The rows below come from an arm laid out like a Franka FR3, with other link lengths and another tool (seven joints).
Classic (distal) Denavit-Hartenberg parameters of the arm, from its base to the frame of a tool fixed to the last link. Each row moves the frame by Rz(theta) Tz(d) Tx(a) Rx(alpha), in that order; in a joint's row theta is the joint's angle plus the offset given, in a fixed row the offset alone. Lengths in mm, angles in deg.
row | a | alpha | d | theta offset
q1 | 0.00 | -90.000 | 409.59 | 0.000
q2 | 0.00 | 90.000 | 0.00 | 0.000
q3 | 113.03 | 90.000 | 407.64 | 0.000
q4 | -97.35 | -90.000 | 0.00 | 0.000
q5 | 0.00 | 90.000 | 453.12 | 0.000
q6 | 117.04 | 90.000 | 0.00 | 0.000
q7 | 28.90 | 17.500 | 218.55 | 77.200
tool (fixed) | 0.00 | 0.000 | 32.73 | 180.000
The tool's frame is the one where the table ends.
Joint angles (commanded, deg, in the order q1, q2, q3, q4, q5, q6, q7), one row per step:
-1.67, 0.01, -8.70, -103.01, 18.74, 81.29, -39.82
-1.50, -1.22, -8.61, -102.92, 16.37, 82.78, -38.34
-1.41, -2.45, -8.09, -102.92, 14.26, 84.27, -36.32
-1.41, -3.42, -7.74, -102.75, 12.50, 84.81, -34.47
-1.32, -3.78, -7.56, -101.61, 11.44, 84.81, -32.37
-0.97, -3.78, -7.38, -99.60, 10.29, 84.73, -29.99
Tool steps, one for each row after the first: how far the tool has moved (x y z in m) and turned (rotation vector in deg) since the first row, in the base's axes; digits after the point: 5 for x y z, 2 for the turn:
0.00197, -0.01036, 0.01244, -3.09, -1.76, -0.99
0.00387, -0.01577, 0.02517, -6.00, -3.40, -2.22
0.00278, -0.02122, 0.03645, -8.31, -4.24, -3.41
0.00531, -0.02467, 0.05034, -9.99, -4.98, -4.98
0.01183, -0.02620, 0.06869, -11.86, -6.12, -6.61

